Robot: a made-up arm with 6 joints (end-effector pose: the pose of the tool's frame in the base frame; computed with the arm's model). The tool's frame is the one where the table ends. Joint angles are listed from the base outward.
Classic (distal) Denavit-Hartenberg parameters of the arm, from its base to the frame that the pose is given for. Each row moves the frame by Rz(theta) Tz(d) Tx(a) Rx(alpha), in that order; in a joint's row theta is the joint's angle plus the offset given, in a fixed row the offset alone. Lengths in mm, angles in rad.
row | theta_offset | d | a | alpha
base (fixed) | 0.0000 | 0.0 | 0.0 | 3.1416
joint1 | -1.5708 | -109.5 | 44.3 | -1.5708
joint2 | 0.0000 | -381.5 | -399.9 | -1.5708
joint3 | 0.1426 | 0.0 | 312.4 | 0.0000
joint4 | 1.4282 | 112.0 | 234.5 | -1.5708
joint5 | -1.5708 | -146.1 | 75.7 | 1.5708
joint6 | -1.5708 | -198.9 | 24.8 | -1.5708
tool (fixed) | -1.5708 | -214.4 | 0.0 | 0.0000
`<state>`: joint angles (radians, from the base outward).
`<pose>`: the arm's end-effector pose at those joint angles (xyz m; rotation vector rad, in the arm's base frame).
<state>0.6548 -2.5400 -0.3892 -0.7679 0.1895 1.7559</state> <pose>-0.2639 -0.0711 -0.3266 -1.0185 -0.5802 0.2182</pose>
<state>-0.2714 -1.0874 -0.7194 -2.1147 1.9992 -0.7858</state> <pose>-0.1271 -0.0794 0.2099 1.2473 0.6671 1.3944</pose>
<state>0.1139 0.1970 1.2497 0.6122 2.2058 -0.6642</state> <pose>-0.7459 -0.2504 0.0506 1.4875 -1.6702 0.2038</pose>
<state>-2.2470 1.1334 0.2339 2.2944 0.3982 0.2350</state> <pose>0.2744 -0.1922 -0.3797 -1.2499 -0.2273 -1.0120</pose>
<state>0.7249 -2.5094 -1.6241 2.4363 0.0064 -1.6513</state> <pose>0.2543 0.7671 0.3993 1.8489 -1.1623 -1.3218</pose>
